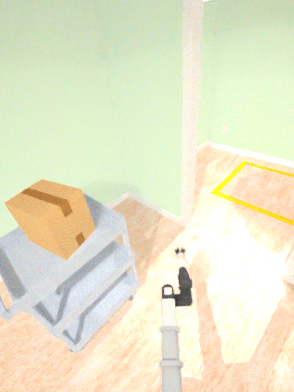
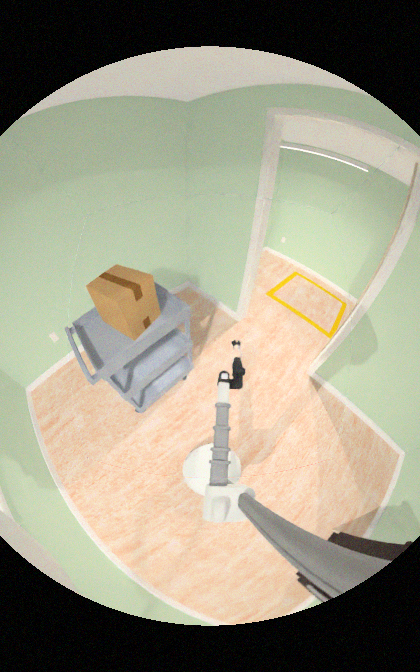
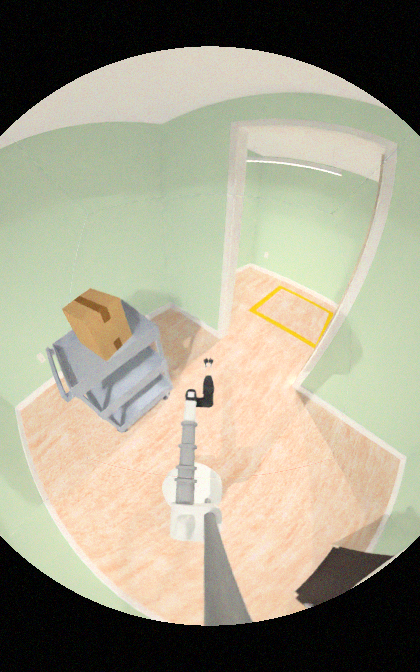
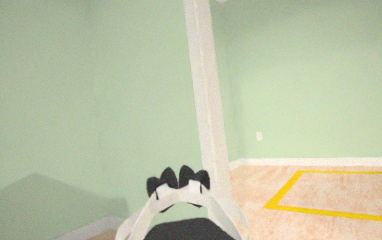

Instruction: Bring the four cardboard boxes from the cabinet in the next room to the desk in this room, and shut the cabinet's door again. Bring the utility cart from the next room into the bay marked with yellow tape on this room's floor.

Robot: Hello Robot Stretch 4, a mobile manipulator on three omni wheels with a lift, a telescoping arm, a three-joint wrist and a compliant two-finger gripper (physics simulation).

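Note:
The blue-grey three-shelf utility cart stands left of my arm, its handle at the left. A taped cardboard box rests on its top shelf. My gripper is shut with nothing between the fingertips; it is right of the cart and apart from it. The yellow-taped bay lies on the floor beyond the doorway. The other boxes, cabinet and desk cannot be made out.
The doorway's left post stands ahead of the gripper, between the cart and the bay. Green walls meet in a corner behind the cart. A dark brown panel shows at the lower right.

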